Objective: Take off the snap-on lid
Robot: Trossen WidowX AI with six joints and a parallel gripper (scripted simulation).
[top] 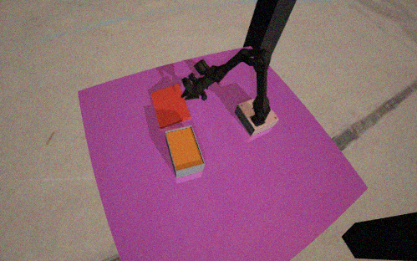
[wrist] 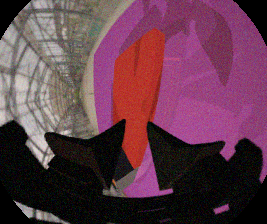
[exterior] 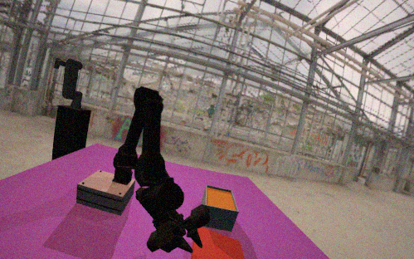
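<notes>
Now: the lid 70 mm ahead of my gripper tip, 10 mm to the right of it and 40 mm below it. The rest, counted from my gripper tip: storage box: 120 mm ahead, 280 mm to the left, 10 mm below.
</notes>
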